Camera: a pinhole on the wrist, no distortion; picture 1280 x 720 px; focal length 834.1 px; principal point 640.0 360.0 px. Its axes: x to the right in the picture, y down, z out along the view. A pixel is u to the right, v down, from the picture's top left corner.
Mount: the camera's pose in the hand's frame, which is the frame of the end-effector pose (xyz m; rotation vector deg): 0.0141 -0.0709 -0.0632 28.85 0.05 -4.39
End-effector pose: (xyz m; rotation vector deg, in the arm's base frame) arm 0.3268 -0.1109 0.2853 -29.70 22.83 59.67
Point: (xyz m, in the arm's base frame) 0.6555 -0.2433 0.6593
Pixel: 376.1 40.6
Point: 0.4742 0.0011 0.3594
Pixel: 1040.4 696.9
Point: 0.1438 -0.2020 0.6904
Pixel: outside the picture
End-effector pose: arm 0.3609 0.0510 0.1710 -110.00 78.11 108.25
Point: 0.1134 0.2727 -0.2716
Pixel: 1163.2 634.7
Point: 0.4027 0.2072 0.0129
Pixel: 805.0 253.6
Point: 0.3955 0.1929 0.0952
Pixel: 515.5 387.6
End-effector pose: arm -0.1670 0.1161 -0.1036 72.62 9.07 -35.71
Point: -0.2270 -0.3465 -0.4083
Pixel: 1054.7 293.7
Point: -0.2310 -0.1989 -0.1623
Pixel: 805.4 658.1
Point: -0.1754 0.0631 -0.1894
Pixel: 990.6 687.7
